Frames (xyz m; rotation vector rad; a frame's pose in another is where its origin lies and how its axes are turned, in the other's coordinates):
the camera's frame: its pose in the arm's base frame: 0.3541 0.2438 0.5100 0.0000 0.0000 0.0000
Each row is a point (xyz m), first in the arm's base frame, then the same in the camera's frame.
Working: the arm's base frame: its pose in the camera's frame: -0.3541 -0.2438 -0.5100 0.0000 0.0000 0.0000

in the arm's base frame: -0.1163 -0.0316 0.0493
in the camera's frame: -0.4704 -0.2754 -0.4607
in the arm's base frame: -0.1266 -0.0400 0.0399
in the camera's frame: -0.4807 -0.2838 -0.4701
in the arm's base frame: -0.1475 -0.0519 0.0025
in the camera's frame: -0.5016 -0.2957 -0.5075
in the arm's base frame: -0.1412 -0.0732 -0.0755
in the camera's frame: -0.4953 -0.3170 -0.5855
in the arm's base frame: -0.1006 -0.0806 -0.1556
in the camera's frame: -0.4547 -0.3244 -0.6656
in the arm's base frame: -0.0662 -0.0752 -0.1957
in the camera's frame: -0.4203 -0.3190 -0.7057
